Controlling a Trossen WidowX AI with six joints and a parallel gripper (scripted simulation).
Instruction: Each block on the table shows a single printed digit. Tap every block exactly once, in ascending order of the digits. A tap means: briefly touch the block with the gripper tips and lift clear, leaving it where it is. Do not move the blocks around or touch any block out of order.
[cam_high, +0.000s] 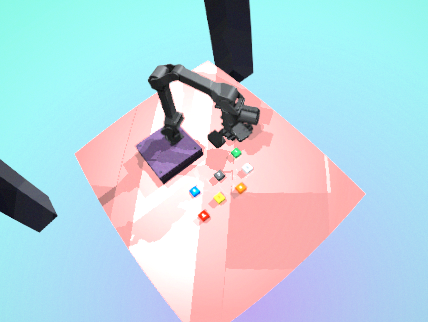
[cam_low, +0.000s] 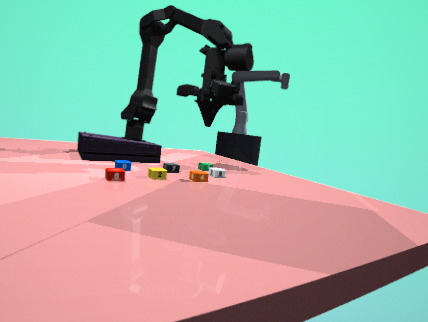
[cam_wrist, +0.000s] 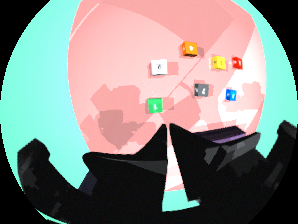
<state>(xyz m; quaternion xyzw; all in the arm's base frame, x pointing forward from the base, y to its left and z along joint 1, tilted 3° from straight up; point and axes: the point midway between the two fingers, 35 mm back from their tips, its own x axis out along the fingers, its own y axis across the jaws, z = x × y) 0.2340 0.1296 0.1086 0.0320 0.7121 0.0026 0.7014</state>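
Now: gripper tip 11 cm above the green block and 1 cm to the right of it. From my gripper tip the other things lie so: white block 11 cm below, 8 cm ahead, 1 cm to the right; orange block 13 cm ahead, 11 cm below, 9 cm to the right; dark grey block 11 cm to the right, 11 cm below, 2 cm ahead.
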